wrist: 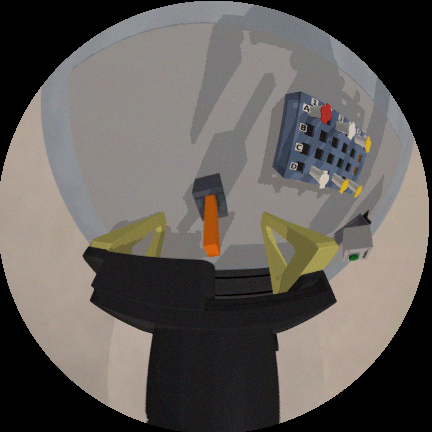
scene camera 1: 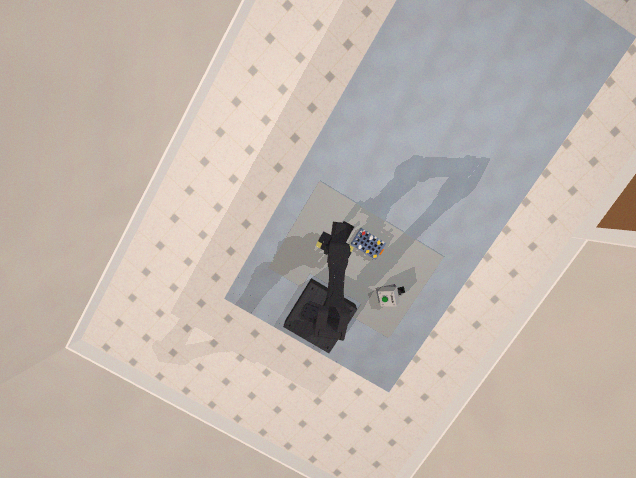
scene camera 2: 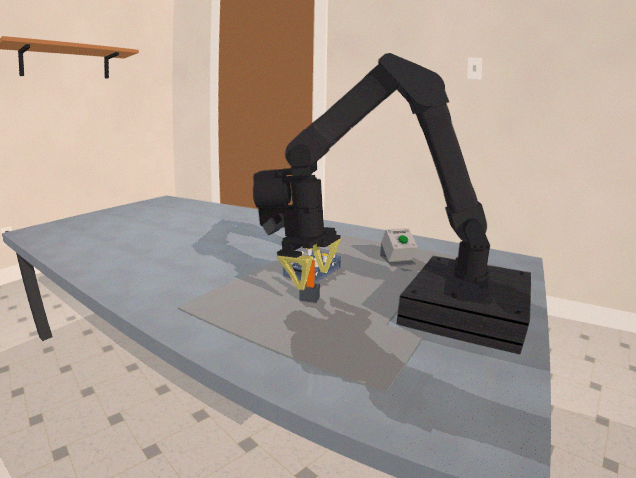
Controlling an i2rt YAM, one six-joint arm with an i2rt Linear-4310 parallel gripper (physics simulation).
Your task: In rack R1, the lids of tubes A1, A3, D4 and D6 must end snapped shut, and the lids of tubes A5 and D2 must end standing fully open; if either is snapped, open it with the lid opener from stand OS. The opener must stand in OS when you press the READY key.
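Places are measured from the arm's base along level axes (x right, y ahead, z up), in millimetres.
Where they show: gripper, fingertip midpoint: [wrist: 212, 216] [scene camera 2: 313, 280]; arm's base at its link origin: [scene camera 2: 469, 279].
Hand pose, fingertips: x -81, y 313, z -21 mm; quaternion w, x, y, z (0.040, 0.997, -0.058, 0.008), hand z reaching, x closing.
Things, the pixels of their top centre, and the offset from my fingertips. Level surfaces: height alone.
- orange lid opener at its top centre: [wrist: 211, 249] [scene camera 2: 310, 261] dx -1, dy +6, dz +42 mm
- Blue rack R1 at its top centre: [wrist: 351, 160] [scene camera 2: 313, 252] [scene camera 1: 370, 245] dx +145, dy +59, dz +5 mm
- A1 at its top centre: [wrist: 326, 113] dx +99, dy +96, dz +5 mm
- D2 at its top centre: [wrist: 323, 179] dx +108, dy +36, dz +5 mm
- A5 at its top centre: [wrist: 367, 144] dx +175, dy +83, dz +5 mm
- D4 at its top centre: [wrist: 344, 185] dx +145, dy +29, dz +5 mm
- D6 at its top centre: [wrist: 358, 191] dx +183, dy +22, dz +5 mm
- grey box at its top centre: [wrist: 364, 257] [scene camera 2: 400, 230] [scene camera 1: 391, 299] dx +312, dy -121, dz +41 mm
- green READY button at its top centre: [wrist: 355, 259] [scene camera 2: 403, 236] [scene camera 1: 385, 300] dx +294, dy -134, dz +32 mm
- grey mat at its surface level: dz -43 mm
My gripper [scene camera 1: 335, 246] [scene camera 2: 313, 279] [wrist: 212, 216] is open, with its yellow fingers wide apart on either side of the orange lid opener [scene camera 2: 310, 274] [wrist: 211, 225]. The opener stands upright in its dark stand OS [scene camera 2: 309, 293] [wrist: 207, 185]; no finger appears to touch it. Blue rack R1 [scene camera 1: 368, 244] [scene camera 2: 335, 268] [wrist: 287, 135] is at the right in the wrist view. There, A1 [wrist: 326, 114] has a red lid, A3 [wrist: 351, 130] and D2 [wrist: 323, 178] white lids, A5 [wrist: 368, 144], D4 [wrist: 344, 185] and D6 [wrist: 358, 190] yellow lids. Lid states are too small to tell.
The grey box [scene camera 1: 391, 303] [scene camera 2: 398, 252] [wrist: 356, 235] with the green READY button [scene camera 1: 385, 299] [scene camera 2: 403, 239] [wrist: 354, 257] stands beyond the rack, on the robot base's side. Rack and stand are on a grey mat [scene camera 2: 246, 318] [wrist: 130, 115].
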